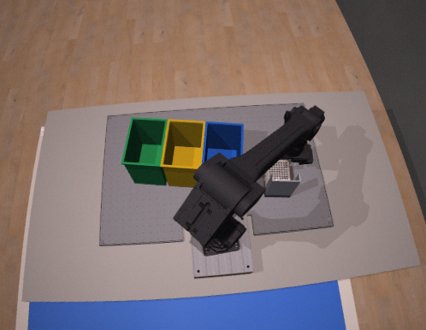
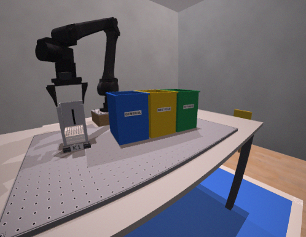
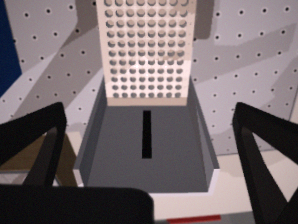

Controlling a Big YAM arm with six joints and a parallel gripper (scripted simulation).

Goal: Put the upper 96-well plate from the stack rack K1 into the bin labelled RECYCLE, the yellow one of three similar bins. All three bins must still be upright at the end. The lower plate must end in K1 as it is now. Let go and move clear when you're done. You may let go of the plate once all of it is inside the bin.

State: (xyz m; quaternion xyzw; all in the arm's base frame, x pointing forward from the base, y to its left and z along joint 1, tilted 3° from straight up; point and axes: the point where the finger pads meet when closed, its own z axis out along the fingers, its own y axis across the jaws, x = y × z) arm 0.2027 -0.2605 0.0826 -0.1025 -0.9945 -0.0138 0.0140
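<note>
Right now my hand is 12 cm above the 96-well plate. Round my hand: blue general bin (20 cm to the left, 8 cm ahead, 7 cm below); then green bin (45 cm to the left, 14 cm ahead, 7 cm below); then yellow recycle bin (32 cm to the left, 11 cm ahead, 7 cm below).
</note>
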